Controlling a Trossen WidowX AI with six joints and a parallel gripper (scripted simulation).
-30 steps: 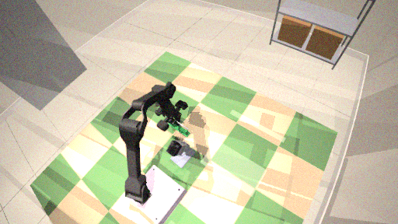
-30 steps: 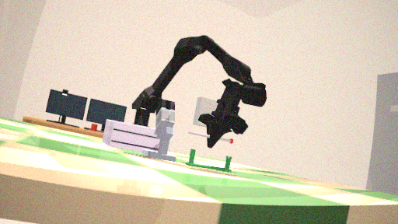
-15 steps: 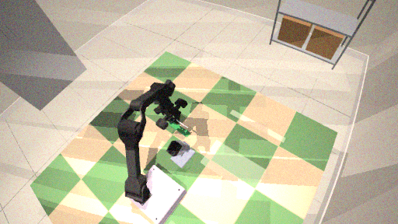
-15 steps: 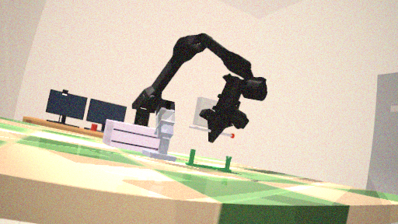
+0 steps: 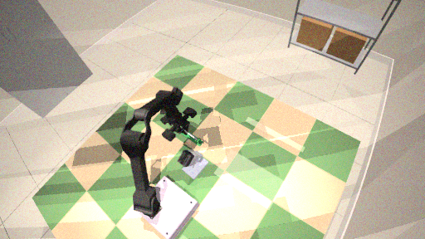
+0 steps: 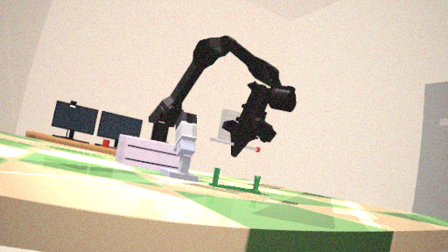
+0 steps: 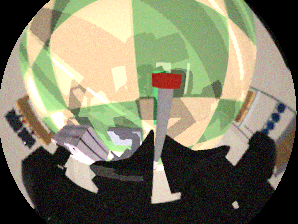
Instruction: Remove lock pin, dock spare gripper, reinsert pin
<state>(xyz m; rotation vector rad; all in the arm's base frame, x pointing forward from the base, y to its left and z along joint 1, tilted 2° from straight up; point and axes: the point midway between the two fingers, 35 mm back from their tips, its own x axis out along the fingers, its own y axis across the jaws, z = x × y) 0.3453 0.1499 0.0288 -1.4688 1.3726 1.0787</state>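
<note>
Right now the socket is 7 cm behind my gripper tip, 12 cm to the right of it and 3 cm below it. Round my gripper tip: spare gripper 8 cm behind, 12 cm to the right, 4 cm above.
</note>
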